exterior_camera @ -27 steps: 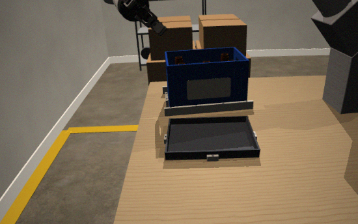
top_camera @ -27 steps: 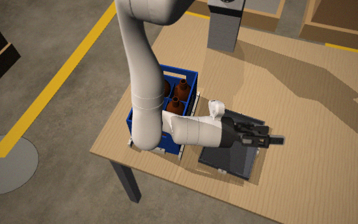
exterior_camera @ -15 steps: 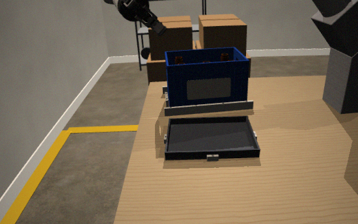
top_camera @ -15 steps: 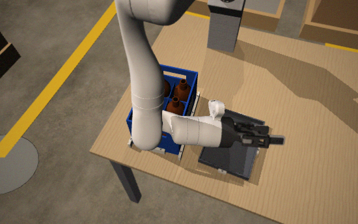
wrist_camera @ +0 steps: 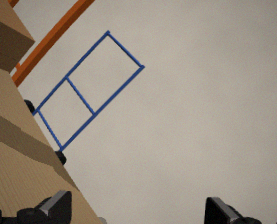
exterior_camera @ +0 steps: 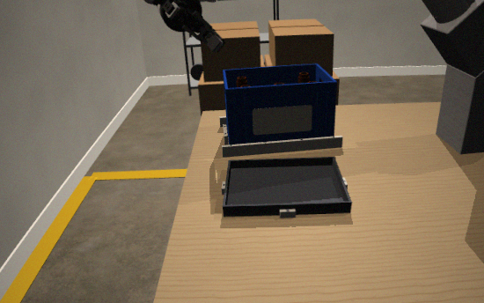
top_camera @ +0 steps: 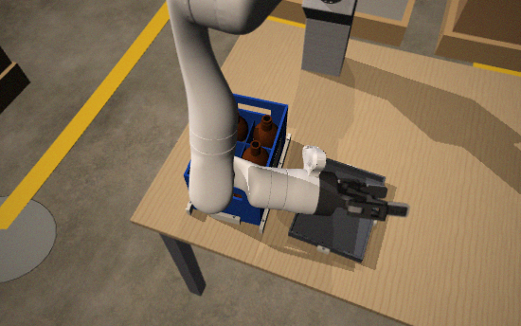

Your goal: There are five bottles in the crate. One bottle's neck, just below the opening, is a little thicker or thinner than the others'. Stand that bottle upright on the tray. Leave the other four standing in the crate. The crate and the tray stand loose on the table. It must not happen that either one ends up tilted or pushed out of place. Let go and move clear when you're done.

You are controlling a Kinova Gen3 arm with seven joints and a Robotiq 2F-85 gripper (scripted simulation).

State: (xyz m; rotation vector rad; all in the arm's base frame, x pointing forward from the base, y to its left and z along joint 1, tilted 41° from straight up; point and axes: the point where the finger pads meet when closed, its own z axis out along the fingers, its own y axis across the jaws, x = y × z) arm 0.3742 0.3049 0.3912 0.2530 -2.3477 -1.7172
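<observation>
The blue crate is 380 mm to the right of my hand, 270 mm below it and 80 mm behind it. From my hand the other things lie so: dark grey tray (340 mm below, 130 mm behind, 110 mm to the right).
</observation>
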